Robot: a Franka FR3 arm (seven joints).
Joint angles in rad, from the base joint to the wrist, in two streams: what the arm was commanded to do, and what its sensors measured. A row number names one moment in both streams.
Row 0, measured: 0.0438 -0.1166 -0.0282 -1.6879 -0.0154 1.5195 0.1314
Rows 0 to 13, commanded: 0.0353 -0.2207 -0.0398 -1.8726 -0.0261 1.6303 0.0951; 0.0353 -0.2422 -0.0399 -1.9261 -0.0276 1.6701 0.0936; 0.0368 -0.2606 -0.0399 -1.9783 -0.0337 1.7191 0.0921; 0.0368 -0.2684 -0.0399 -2.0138 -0.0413 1.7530 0.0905; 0.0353 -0.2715 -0.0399 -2.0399 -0.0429 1.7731 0.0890; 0.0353 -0.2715 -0.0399 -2.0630 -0.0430 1.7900 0.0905; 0.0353 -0.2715 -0.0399 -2.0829 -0.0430 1.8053 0.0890; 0.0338 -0.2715 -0.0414 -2.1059 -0.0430 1.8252 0.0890; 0.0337 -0.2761 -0.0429 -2.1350 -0.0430 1.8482 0.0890; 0.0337 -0.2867 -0.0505 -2.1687 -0.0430 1.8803 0.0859; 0.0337 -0.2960 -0.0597 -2.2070 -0.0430 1.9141 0.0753; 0.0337 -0.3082 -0.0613 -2.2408 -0.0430 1.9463 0.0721; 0.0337 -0.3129 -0.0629 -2.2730 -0.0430 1.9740 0.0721; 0.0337 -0.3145 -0.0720 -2.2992 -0.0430 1.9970 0.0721
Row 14, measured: 0.0425 -0.2497 -0.0614 -2.1704 -0.0336 1.9046 0.0919
